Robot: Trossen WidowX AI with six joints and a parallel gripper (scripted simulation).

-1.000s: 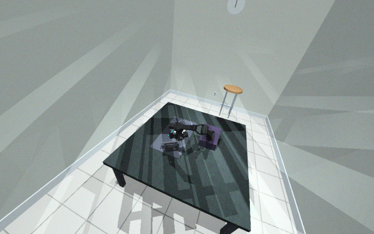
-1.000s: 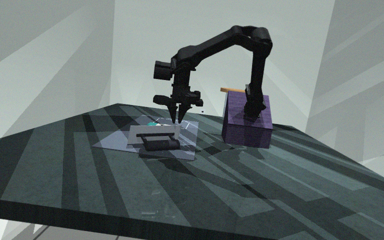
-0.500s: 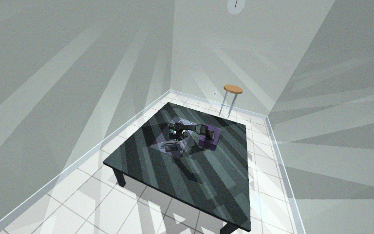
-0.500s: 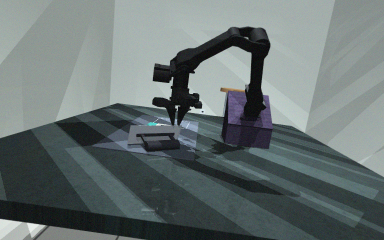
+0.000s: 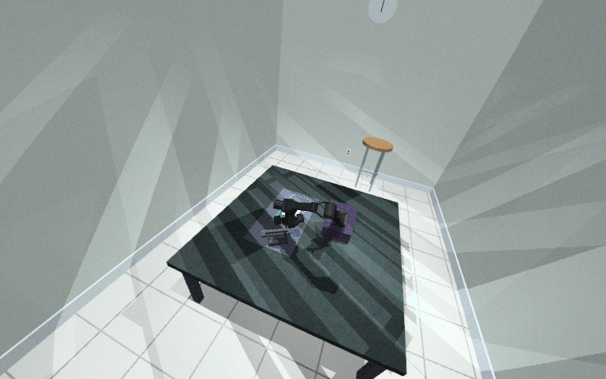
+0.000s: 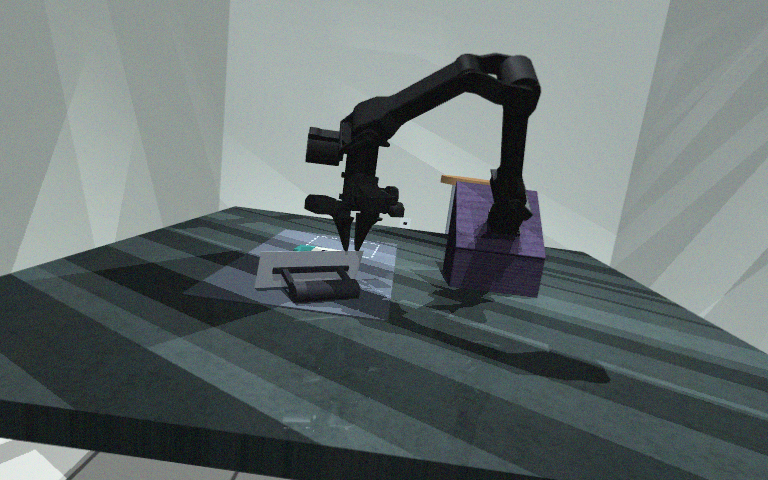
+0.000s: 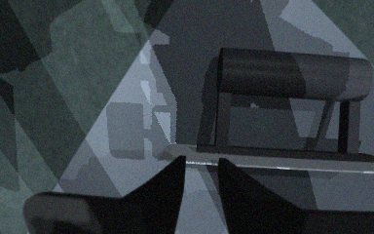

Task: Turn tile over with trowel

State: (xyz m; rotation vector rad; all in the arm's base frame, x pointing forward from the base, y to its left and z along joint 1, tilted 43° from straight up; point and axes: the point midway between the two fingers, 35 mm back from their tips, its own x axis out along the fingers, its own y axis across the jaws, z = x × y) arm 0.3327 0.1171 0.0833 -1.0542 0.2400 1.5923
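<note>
The small trowel is 50 mm to the left of my gripper tip, 50 mm below it and 30 mm ahead of it. From my gripper tip the other things lie so: grey mat (180 mm to the right, 90 mm below, 70 mm ahead); teal piece (220 mm to the right, 130 mm ahead, 70 mm below); tile (230 mm to the right, 70 mm below, 40 mm ahead).
</note>
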